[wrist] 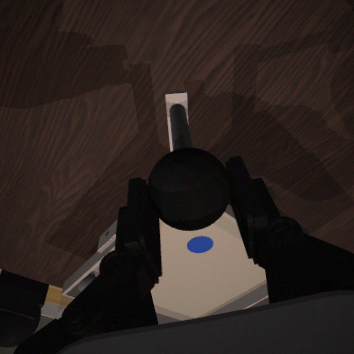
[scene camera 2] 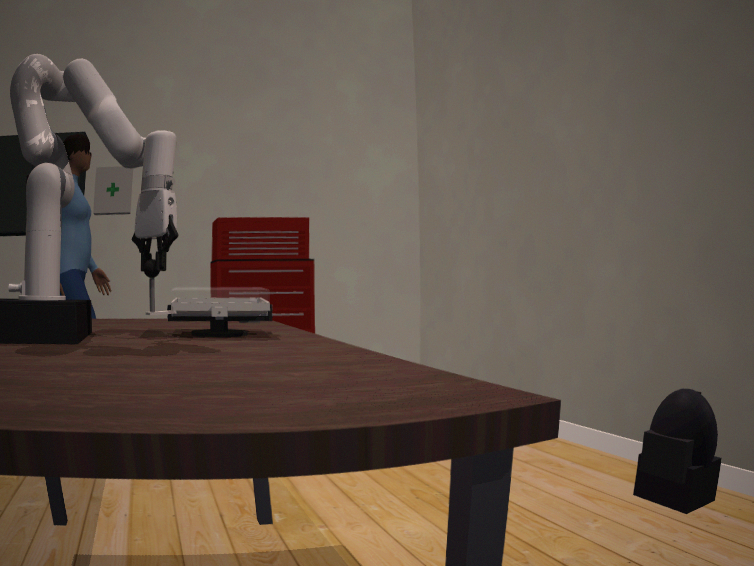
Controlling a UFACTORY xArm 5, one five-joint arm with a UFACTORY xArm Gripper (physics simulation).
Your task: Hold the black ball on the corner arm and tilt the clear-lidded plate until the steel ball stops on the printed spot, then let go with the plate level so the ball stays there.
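The black ball (scene camera 2: 151,268) (wrist: 190,192) stands on a thin upright rod (scene camera 2: 152,295) (wrist: 181,131) at the end of the white corner arm (scene camera 2: 160,312) (wrist: 176,98). My gripper (scene camera 2: 154,263) (wrist: 188,188) points down and is shut on the black ball, one finger on each side. The clear-lidded plate (scene camera 2: 188,308) (wrist: 215,287) looks about level on its dark pedestal. The blue printed spot (wrist: 200,244) shows just below the ball in the wrist view. A grey rounded shape, perhaps the steel ball (wrist: 88,281), partly shows near the plate's left corner; my left finger hides part of that side.
The plate's pedestal (scene camera 2: 219,325) stands on the dark wooden table (scene camera 2: 274,389), right of the robot's black base (scene camera 2: 42,321). A person in blue (scene camera 2: 75,219) stands behind the arm. A red tool cabinet (scene camera 2: 261,243) is behind the plate.
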